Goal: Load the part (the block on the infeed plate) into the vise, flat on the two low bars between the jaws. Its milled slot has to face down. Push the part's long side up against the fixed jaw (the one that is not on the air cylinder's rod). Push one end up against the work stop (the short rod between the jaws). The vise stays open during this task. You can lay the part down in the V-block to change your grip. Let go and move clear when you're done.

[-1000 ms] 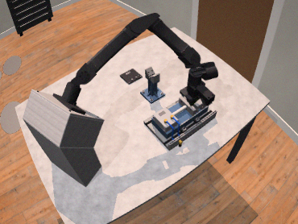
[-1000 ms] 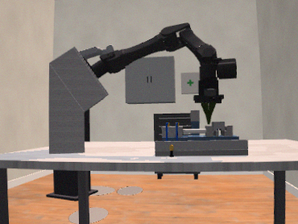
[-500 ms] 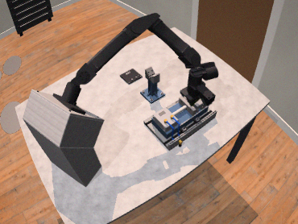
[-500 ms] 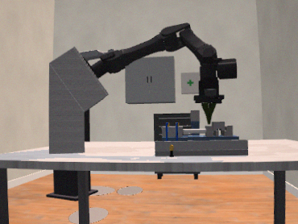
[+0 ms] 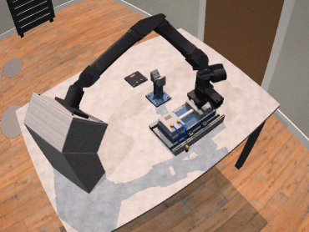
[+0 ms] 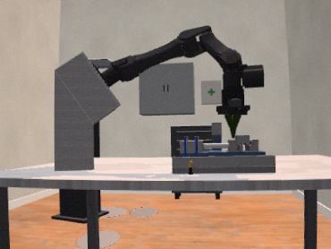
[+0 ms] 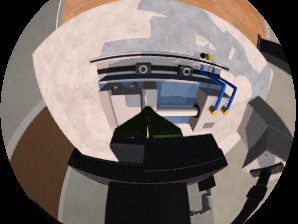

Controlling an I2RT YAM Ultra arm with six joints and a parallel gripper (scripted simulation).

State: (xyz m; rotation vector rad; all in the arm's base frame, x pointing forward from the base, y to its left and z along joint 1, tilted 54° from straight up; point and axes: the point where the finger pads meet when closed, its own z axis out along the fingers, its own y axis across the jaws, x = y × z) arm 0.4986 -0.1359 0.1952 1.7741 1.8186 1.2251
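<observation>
The grey part is 30 mm ahead of my hand, 20 mm below it and 10 mm to the left of it. The rest, counted from my hand: fixed jaw 60 mm ahead, 40 mm to the left, 30 mm below; then moving jaw 30 mm below, 20 mm to the left, 10 mm behind; then air cylinder rod 60 mm behind, 30 mm below, 10 mm to the left.
</observation>
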